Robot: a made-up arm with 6 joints. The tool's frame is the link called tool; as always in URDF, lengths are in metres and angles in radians. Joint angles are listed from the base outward. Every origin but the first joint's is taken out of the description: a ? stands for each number. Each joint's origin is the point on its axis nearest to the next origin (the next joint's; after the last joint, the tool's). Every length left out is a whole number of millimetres.
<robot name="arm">
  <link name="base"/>
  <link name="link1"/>
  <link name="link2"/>
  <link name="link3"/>
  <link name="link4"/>
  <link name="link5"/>
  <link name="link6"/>
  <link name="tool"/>
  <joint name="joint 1" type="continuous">
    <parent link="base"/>
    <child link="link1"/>
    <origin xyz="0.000 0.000 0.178"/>
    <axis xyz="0 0 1"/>
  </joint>
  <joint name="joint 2" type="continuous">
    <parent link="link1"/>
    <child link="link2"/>
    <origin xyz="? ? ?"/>
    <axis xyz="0 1 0"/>
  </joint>
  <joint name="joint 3" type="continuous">
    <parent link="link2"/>
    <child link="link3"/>
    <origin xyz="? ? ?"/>
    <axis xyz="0 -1 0"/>
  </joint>
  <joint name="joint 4" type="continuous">
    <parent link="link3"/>
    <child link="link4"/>
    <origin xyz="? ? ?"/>
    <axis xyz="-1 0 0"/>
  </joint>
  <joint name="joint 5" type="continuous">
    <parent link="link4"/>
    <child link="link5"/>
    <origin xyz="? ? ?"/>
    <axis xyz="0 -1 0"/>
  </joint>
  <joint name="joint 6" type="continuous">
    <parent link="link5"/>
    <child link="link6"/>
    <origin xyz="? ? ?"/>
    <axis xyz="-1 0 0"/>
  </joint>
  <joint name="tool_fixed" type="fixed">
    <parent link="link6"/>
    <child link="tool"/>
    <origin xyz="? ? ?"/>
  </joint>
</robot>
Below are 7 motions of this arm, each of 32 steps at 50 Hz.
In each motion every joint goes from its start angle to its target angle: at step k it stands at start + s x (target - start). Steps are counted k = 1, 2, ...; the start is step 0. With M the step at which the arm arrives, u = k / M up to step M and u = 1 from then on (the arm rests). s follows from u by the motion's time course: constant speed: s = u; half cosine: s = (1 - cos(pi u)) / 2; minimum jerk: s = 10 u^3 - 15 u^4 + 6 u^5.
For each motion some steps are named. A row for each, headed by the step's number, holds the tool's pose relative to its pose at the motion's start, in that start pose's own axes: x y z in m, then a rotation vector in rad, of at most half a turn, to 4 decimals.
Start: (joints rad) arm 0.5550 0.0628 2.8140 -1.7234 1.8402 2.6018
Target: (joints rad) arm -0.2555 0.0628 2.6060 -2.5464 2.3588 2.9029
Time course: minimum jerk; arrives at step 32
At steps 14, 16, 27, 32:
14: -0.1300 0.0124 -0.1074 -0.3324 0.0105 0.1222
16: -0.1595 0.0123 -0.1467 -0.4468 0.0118 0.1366
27: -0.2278 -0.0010 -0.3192 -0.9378 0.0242 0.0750
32: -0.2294 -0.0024 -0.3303 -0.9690 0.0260 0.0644

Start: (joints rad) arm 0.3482 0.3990 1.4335 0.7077 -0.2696 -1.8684
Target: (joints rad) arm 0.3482 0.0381 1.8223 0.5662 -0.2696 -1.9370
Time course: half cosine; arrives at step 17
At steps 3, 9, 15, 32:
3: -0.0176 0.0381 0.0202 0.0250 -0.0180 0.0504
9: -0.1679 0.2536 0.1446 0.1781 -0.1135 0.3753
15: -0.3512 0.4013 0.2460 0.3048 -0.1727 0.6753
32: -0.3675 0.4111 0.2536 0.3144 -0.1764 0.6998

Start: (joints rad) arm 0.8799 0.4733 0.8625 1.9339 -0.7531 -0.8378
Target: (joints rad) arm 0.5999 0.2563 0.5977 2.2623 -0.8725 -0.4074
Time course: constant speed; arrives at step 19
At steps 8, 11, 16, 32:
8: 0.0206 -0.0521 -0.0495 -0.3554 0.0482 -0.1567
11: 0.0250 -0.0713 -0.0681 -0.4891 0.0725 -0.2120
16: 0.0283 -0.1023 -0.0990 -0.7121 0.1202 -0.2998
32: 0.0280 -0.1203 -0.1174 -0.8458 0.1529 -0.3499

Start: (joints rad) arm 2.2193 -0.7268 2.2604 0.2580 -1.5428 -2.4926
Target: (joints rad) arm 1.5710 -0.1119 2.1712 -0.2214 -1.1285 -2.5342
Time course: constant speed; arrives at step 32
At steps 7, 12, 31, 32:
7: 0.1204 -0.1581 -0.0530 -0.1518 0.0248 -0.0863
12: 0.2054 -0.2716 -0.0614 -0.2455 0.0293 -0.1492
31: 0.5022 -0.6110 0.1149 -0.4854 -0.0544 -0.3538
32: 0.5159 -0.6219 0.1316 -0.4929 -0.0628 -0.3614

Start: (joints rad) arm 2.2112 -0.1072 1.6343 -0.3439 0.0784 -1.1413
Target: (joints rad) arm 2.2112 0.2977 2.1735 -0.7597 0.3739 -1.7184
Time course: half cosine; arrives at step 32
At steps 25, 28, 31, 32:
25: -0.0629 -0.1978 -0.0431 0.8804 -0.0821 0.3635
28: -0.0716 -0.2126 -0.0473 0.9546 -0.0835 0.3962
31: -0.0759 -0.2194 -0.0493 0.9897 -0.0838 0.4118
32: -0.0762 -0.2199 -0.0494 0.9920 -0.0838 0.4129

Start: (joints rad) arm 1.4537 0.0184 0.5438 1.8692 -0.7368 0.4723
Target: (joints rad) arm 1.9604 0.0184 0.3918 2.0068 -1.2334 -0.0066
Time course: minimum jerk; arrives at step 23
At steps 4, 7, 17, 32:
4: -0.0063 -0.0030 0.0063 0.0220 -0.0004 0.0038
7: -0.0280 -0.0130 0.0258 0.0930 -0.0014 0.0151
17: -0.1776 -0.0738 0.1016 0.4828 0.0022 0.0566
32: -0.2055 -0.0836 0.1078 0.5463 0.0039 0.0599

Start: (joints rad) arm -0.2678 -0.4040 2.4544 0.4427 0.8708 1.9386
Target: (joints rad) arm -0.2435 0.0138 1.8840 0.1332 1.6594 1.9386
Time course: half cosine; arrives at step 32
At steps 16, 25, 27, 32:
16: -0.3504 0.0342 0.1613 0.2202 0.0272 0.0889
25: -0.6479 -0.0400 0.2301 0.3170 0.0990 0.2008
27: -0.6893 -0.0575 0.2350 0.3242 0.1104 0.2186
32: -0.7337 -0.0783 0.2389 0.3302 0.1228 0.2383

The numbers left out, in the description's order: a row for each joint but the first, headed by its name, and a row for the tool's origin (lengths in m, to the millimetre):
joint 2: 0.000 0.000 0.000
joint 3: 0.000 0.000 0.640
joint 4: 0.534 0.000 0.000
joint 5: 0.000 -0.149 0.000
joint 6: 0.000 0.000 0.000
tool: 0.000 0.000 0.000

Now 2 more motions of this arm.
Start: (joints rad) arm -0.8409 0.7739 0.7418 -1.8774 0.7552 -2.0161
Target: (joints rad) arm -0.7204 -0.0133 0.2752 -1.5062 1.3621 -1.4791
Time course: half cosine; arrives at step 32
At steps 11, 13, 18, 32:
11: -0.1054 -0.0202 -0.1136 -0.1524 0.1532 0.0558
13: -0.1426 -0.0208 -0.1510 -0.1984 0.2050 0.0810
18: -0.2424 -0.0065 -0.2462 -0.3050 0.3392 0.1646
32: -0.4006 0.0645 -0.3827 -0.4248 0.5333 0.3522

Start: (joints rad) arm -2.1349 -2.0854 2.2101 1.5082 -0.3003 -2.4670
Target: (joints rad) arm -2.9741 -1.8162 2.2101 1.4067 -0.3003 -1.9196
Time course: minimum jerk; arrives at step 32
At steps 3, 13, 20, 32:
3: -0.0015 0.0003 -0.0040 0.0014 0.0042 -0.0015
13: -0.0870 0.0391 -0.1813 0.0597 0.2045 -0.0469
20: -0.2432 0.1566 -0.3686 0.1222 0.4720 -0.0335
32: -0.3803 0.2759 -0.4582 0.1628 0.6588 0.0246

